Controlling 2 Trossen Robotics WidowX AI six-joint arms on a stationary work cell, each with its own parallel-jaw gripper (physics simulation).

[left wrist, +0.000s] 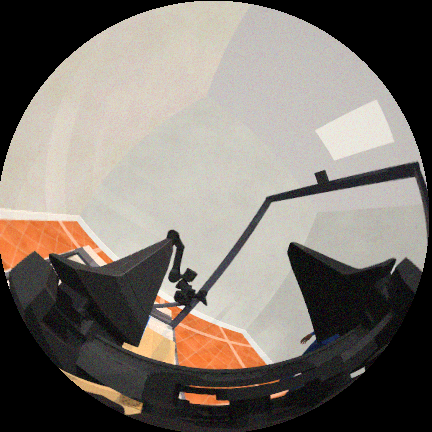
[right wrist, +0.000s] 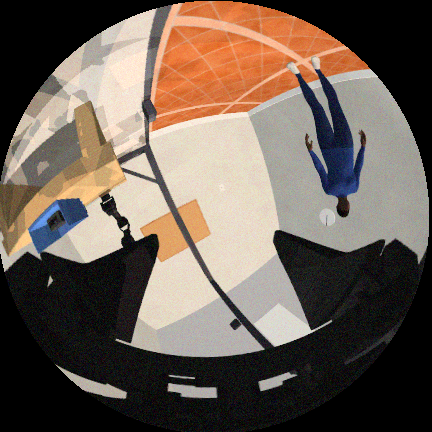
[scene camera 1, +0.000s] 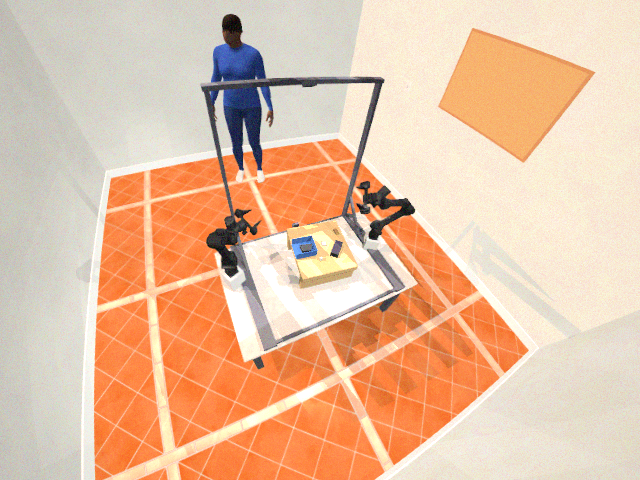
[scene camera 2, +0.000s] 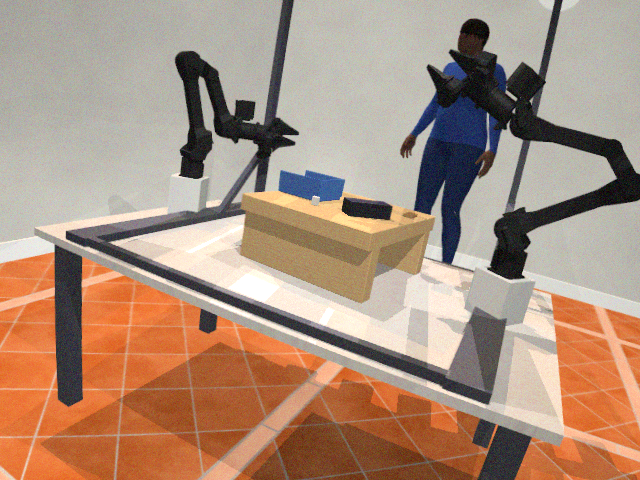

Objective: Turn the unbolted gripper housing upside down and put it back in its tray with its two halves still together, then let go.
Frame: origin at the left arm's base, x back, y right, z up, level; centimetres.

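Seen in the pictures: left gripper, fingertip midpoint: [left wrist: 232, 247] [scene camera 1: 356, 195] [scene camera 2: 438, 58]; right gripper, fingertip midpoint: [left wrist: 198, 305] [right wrist: 217, 238] [scene camera 1: 256, 214] [scene camera 2: 297, 138]; left arm's base, origin of the base link: [scene camera 1: 373, 236] [scene camera 2: 505, 273]; right arm's base, origin of the base link: [scene camera 1: 231, 271] [scene camera 2: 190, 176].
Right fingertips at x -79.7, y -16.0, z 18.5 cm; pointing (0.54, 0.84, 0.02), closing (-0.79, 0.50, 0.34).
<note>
Pixels of each thing's top centre, then the offset from my right fingertips to it.
- dark grey gripper housing, middle of its top: [right wrist: 60, 225] [scene camera 1: 306, 247] dx +34.2, dy -11.1, dz -9.2 cm
- blue tray, middle of its top: [scene camera 2: 313, 174] [right wrist: 63, 232] [scene camera 1: 304, 244] dx +32.8, dy -10.9, dz -7.2 cm
- dark block, middle of its top: [scene camera 2: 368, 201] [scene camera 1: 337, 247] dx +53.1, dy -6.7, dz -9.4 cm
- small white cube, middle of its top: [scene camera 2: 316, 196] dx +44.3, dy -15.9, dz -10.9 cm
The dark grey gripper housing [scene camera 1: 306, 248] [right wrist: 56, 220] lies inside the blue tray [scene camera 1: 296, 252] [scene camera 2: 297, 184] [right wrist: 38, 241]; which side is up is too small to tell, and the tray's walls hide it in scene camera 2. The tray stands on a wooden stand [scene camera 1: 330, 267] [scene camera 2: 305, 258]. My left gripper [scene camera 1: 359, 196] [scene camera 2: 439, 58] [left wrist: 232, 247] is open and empty, high above the table's right side, apart from the tray. My right gripper [scene camera 1: 254, 218] [scene camera 2: 296, 138] [right wrist: 217, 238] is open and empty, raised to the left of the tray and apart from it.
A dark block [scene camera 1: 336, 248] [scene camera 2: 367, 208] lies on the stand, right of the tray. A small white cube [scene camera 2: 315, 199] sits by the tray. A dark frame [scene camera 1: 292, 81] rises over the table's back edge. A person in blue [scene camera 1: 240, 67] [scene camera 2: 460, 118] stands behind the table.
</note>
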